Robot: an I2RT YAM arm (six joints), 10 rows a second.
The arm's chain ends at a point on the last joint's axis. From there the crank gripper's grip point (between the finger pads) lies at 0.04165 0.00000 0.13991 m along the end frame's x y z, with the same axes.
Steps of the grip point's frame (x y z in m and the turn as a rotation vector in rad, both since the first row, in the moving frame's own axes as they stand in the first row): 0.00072 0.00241 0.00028 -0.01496 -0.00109 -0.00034; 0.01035 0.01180 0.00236 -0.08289 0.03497 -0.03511; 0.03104 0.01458 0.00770 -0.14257 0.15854 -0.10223; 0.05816 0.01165 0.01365 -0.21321 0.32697 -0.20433; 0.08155 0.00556 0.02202 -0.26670 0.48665 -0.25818; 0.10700 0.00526 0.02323 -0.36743 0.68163 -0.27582; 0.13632 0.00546 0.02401 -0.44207 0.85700 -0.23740
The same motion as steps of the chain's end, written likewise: 0.00087 0.00033 0.00025 -0.01496 -0.00109 -0.00034; 0.00531 0.00183 0.00432 -0.08289 0.03497 -0.03511; 0.00879 0.00063 0.01711 -0.14257 0.15854 -0.10223; 0.01393 -0.00296 0.03643 -0.21321 0.32697 -0.20433; 0.01909 -0.00824 0.06054 -0.26670 0.48665 -0.25818; 0.02596 -0.01296 0.08617 -0.36743 0.68163 -0.27582; 0.04358 -0.01801 0.11198 -0.44207 0.85700 -0.23740
